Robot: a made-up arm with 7 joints. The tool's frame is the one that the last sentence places.
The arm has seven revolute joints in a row. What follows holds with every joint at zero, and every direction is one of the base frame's.
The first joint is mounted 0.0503 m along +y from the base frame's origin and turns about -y.
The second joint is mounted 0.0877 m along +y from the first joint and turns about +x.
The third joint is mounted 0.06 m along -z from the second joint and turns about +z.
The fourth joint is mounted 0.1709 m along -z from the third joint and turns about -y.
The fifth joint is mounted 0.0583 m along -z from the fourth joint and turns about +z.
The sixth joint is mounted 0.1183 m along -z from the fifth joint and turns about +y.
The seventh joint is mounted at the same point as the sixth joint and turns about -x.
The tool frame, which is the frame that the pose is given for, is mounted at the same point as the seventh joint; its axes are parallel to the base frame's.
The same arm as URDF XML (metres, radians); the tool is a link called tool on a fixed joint. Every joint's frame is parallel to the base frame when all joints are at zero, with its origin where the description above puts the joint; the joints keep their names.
<robot name="arm">
  <joint name="joint 1" type="continuous">
    <parent link="base_link"/>
    <child link="link1"/>
    <origin xyz="0 0.0503 0" rpy="0 0 0"/>
    <axis xyz="0 -1 0"/>
  </joint>
  <joint name="joint 2" type="continuous">
    <parent link="link1"/>
    <child link="link2"/>
    <origin xyz="0 0.0877 0" rpy="0 0 0"/>
    <axis xyz="1 0 0"/>
  </joint>
  <joint name="joint 3" type="continuous">
    <parent link="link2"/>
    <child link="link3"/>
    <origin xyz="0 0 -0.06" rpy="0 0 0"/>
    <axis xyz="0 0 1"/>
  </joint>
  <joint name="joint 4" type="continuous">
    <parent link="link3"/>
    <child link="link4"/>
    <origin xyz="0 0 -0.1709" rpy="0 0 0"/>
    <axis xyz="0 -1 0"/>
  </joint>
  <joint name="joint 5" type="continuous">
    <parent link="link4"/>
    <child link="link5"/>
    <origin xyz="0 0 -0.0583" rpy="0 0 0"/>
    <axis xyz="0 0 1"/>
  </joint>
  <joint name="joint 6" type="continuous">
    <parent link="link5"/>
    <child link="link6"/>
    <origin xyz="0 0 -0.1183" rpy="0 0 0"/>
    <axis xyz="0 1 0"/>
  </joint>
  <joint name="joint 7" type="continuous">
    <parent link="link6"/>
    <child link="link7"/>
    <origin xyz="0 0 0" rpy="0 0 0"/>
    <axis xyz="-1 0 0"/>
  </joint>
  <joint name="tool_fixed" type="fixed">
    <parent link="link7"/>
    <child link="tool"/>
    <origin xyz="0 0 0" rpy="0 0 0"/>
  </joint>
  <link name="base_link"/>
  <link name="link1"/>
  <link name="link2"/>
  <link name="link3"/>
  <link name="link4"/>
  <link name="link5"/>
  <link name="link6"/>
  <link name="link7"/>
  <link name="tool"/>
</robot>

